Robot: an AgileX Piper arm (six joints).
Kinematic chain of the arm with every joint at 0, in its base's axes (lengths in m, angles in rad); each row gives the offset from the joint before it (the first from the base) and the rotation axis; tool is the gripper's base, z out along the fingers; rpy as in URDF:
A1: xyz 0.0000 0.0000 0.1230 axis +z
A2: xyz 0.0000 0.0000 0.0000 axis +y
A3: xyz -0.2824 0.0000 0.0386 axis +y
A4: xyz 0.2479 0.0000 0.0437 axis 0.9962 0 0.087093
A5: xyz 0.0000 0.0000 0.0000 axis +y
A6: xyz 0.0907 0.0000 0.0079 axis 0.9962 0 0.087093
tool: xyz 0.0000 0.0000 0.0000 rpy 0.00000 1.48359 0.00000
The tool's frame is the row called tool.
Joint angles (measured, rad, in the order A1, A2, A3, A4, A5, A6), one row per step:
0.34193 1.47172 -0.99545 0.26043 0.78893 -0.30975
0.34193 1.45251 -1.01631 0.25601 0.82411 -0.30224
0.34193 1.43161 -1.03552 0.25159 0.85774 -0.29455
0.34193 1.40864 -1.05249 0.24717 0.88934 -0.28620
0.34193 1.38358 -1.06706 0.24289 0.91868 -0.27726
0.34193 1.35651 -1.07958 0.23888 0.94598 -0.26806
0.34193 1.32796 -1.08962 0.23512 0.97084 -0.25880
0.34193 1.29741 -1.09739 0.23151 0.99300 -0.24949
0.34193 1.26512 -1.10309 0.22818 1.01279 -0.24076
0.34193 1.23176 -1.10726 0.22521 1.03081 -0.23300
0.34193 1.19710 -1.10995 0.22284 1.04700 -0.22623
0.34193 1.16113 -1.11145 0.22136 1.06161 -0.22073
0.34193 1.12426 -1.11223 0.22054 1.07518 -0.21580
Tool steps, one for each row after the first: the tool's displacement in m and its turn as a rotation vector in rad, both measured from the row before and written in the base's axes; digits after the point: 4 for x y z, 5 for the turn. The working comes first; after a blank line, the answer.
Tool pose at each row, in the base's axes (x y z in m, rotation vector in rad; the steps are taken from these numbers as rounded here):
0.2643 0.1117 0.2509 -0.68319 2.65137 0.31257
0.2620 0.1112 0.2610 -0.68634 2.64585 0.31650
0.2590 0.1104 0.2710 -0.68849 2.63907 0.31962
0.2553 0.1092 0.2811 -0.68883 2.63098 0.32210
0.2508 0.1077 0.2910 -0.68727 2.62150 0.32415
0.2455 0.1059 0.3009 -0.68423 2.61041 0.32598
0.2396 0.1039 0.3103 -0.67995 2.59820 0.32757
0.2330 0.1015 0.3195 -0.67434 2.58387 0.32888
0.2259 0.0989 0.3284 -0.66829 2.56750 0.33001
0.2182 0.0962 0.3369 -0.66256 2.54960 0.33104
0.2100 0.0932 0.3451 -0.65703 2.52983 0.33232
0.2013 0.0902 0.3529 -0.65208 2.50798 0.33416
0.1922 0.0870 0.3604 -0.64716 2.48478 0.33656

-0.0023 -0.0005 0.0101 0.00353 -0.00371 0.00322
-0.0030 -0.0008 0.0100 0.00356 -0.00522 0.00251
-0.0037 -0.0012 0.0101 0.00388 -0.00684 0.00126
-0.0045 -0.0015 0.0099 0.00439 -0.00849 -0.00002
-0.0053 -0.0018 0.0099 0.00502 -0.01023 -0.00095
-0.0059 -0.0020 0.0094 0.00545 -0.01148 -0.00177
-0.0066 -0.0024 0.0092 0.00618 -0.01369 -0.00259
-0.0071 -0.0026 0.0089 0.00676 -0.01568 -0.00278
-0.0077 -0.0027 0.0085 0.00709 -0.01710 -0.00245
-0.0082 -0.0030 0.0082 0.00776 -0.01875 -0.00212
-0.0087 -0.0030 0.0078 0.00862 -0.02047 -0.00142
-0.0091 -0.0032 0.0075 0.00940 -0.02156 -0.00116

